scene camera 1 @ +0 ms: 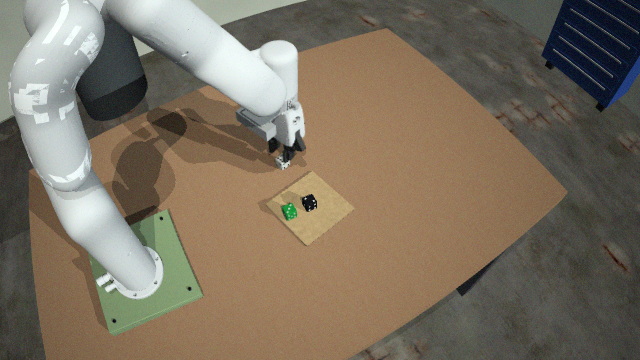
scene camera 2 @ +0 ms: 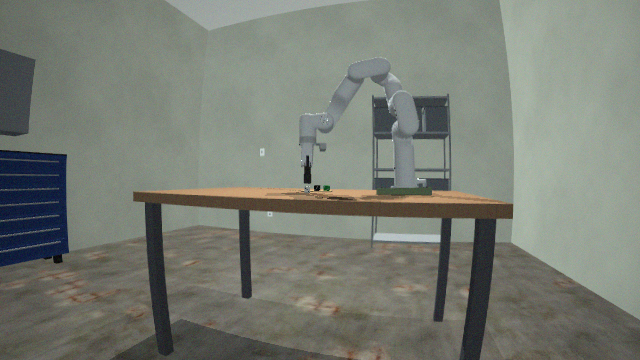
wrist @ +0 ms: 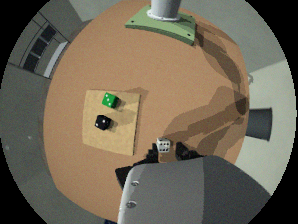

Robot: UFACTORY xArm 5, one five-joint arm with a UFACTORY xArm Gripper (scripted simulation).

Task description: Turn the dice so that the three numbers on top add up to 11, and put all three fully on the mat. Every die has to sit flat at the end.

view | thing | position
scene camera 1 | gripper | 281, 154
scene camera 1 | tan mat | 331, 207
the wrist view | gripper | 165, 150
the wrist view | tan mat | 119, 137
